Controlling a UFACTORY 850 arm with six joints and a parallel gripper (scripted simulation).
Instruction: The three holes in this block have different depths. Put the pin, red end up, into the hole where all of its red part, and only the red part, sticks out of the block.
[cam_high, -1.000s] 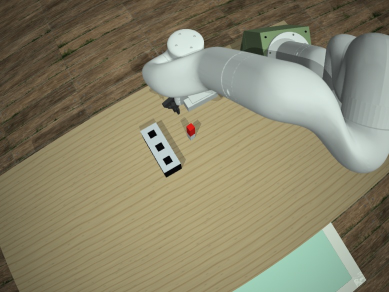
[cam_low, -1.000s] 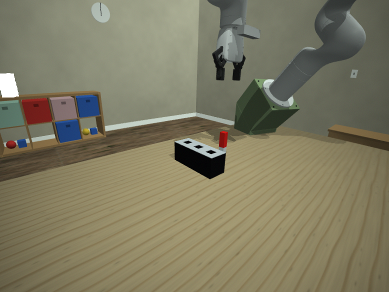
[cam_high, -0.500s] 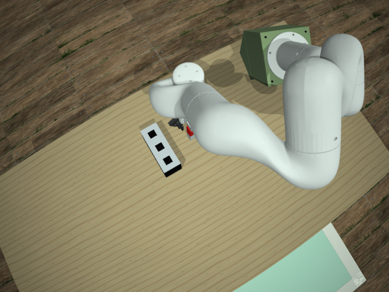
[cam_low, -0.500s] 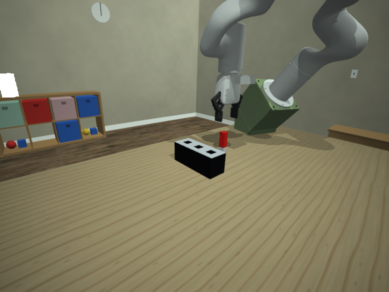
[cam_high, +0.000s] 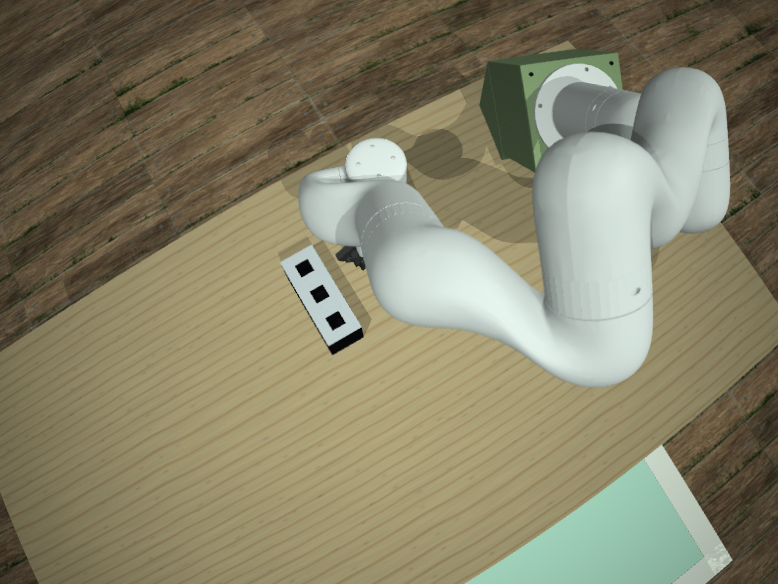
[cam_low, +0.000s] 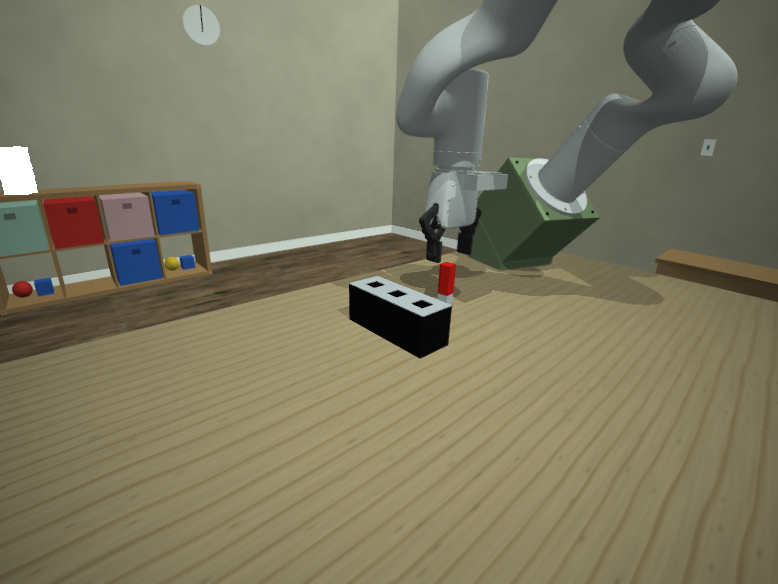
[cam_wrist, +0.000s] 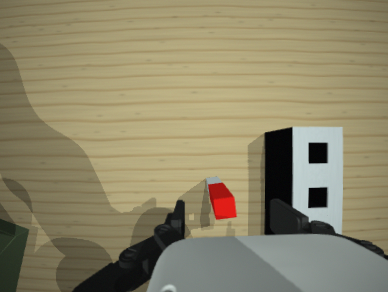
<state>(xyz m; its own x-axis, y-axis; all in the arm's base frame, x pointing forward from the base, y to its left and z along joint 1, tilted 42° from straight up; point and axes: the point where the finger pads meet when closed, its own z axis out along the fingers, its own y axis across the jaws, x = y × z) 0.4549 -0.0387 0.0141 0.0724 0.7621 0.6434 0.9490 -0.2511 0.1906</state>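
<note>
My gripper is now 50 mm above the pin. Also, from my hand: block: 130 mm ahead, 10 mm to the right, 90 mm below.
</note>
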